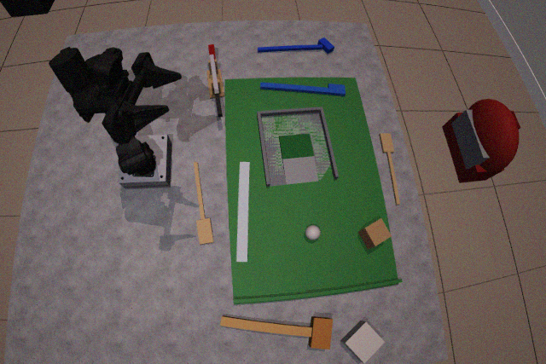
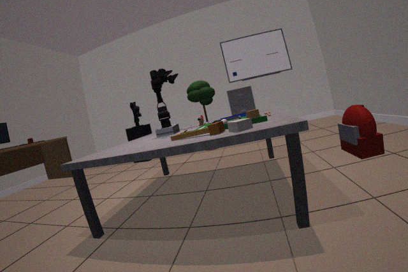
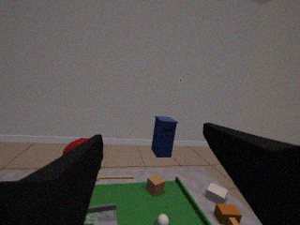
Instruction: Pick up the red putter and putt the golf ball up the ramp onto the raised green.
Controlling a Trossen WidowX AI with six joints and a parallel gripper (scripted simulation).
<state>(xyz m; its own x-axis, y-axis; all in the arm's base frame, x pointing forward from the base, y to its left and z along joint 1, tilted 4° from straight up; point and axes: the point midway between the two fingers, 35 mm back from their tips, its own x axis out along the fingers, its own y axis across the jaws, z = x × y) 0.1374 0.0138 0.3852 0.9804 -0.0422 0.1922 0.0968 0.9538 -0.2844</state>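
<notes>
The red putter lies 400 mm below my gripper tip, 340 mm to the left of it and 10 mm ahead of it. The rest, counted from my gripper tip: white strip (450 mm below, 120 mm ahead, 90 mm to the right); then tan block (490 mm ahead, 420 mm below, 180 mm to the right); then white golf ball (430 mm below, 310 mm ahead, 160 mm to the right).
</notes>
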